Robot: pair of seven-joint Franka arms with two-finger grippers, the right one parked.
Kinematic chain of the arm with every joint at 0, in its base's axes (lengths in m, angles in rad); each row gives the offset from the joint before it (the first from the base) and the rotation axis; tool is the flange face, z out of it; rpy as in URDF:
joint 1: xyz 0 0 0.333 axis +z
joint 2: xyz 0 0 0 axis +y
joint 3: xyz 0 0 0.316 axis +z
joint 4: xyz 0.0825 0 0 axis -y
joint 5: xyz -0.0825 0 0.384 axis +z
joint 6: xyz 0 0 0 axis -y
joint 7: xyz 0.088 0 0 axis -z
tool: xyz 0 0 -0.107 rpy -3.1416 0 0
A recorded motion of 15 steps. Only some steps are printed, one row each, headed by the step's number.
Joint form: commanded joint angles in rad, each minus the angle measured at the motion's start. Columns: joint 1, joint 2, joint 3, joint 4, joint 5, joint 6, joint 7.
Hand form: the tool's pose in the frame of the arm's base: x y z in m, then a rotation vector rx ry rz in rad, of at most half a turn. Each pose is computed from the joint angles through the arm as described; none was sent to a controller.
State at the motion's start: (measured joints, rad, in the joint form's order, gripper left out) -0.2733 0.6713 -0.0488 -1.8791 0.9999 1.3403 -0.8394
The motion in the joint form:
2: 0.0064 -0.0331 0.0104 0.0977 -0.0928 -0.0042 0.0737
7: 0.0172 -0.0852 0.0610 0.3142 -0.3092 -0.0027 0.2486
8: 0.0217 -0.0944 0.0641 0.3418 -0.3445 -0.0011 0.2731
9: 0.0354 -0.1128 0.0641 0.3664 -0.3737 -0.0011 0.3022
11: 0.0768 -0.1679 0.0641 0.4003 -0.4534 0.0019 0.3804
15: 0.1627 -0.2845 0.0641 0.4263 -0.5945 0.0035 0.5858
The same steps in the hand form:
2: 0.5564 -0.0712 0.2057 -1.8318 -0.1067 0.4447
7: 0.6093 -0.0710 0.2961 -2.1184 -0.2260 0.5015
8: 0.6147 -0.0714 0.3096 -2.1683 -0.2360 0.5059
9: 0.6198 -0.0670 0.3283 -2.2189 -0.2478 0.5062
11: 0.6248 -0.0504 0.3708 -2.3466 -0.2644 0.5213
15: 0.6187 -0.0113 0.4461 -2.5863 -0.1940 0.5497

